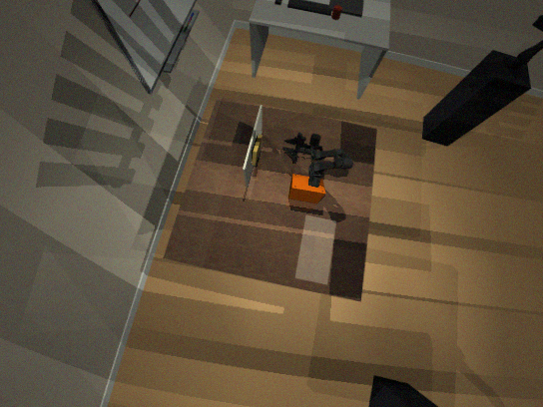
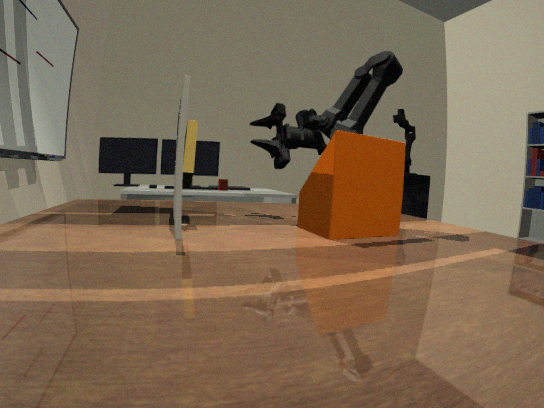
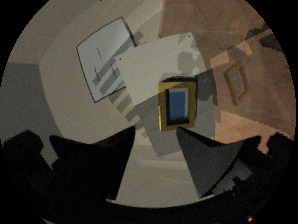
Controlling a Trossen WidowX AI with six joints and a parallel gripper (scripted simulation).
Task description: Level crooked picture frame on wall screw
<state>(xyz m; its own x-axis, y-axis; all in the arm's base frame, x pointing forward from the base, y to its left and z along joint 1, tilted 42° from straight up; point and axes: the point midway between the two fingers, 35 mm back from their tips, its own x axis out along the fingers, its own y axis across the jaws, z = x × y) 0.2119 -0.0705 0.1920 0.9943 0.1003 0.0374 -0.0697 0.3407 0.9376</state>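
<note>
Right now the picture frame is 17 cm ahead of my gripper tip, 8 cm below it and 4 cm to the left of it. Also, from my gripper tip: wall panel: 18 cm ahead, 9 cm below, 3 cm to the left.
</note>
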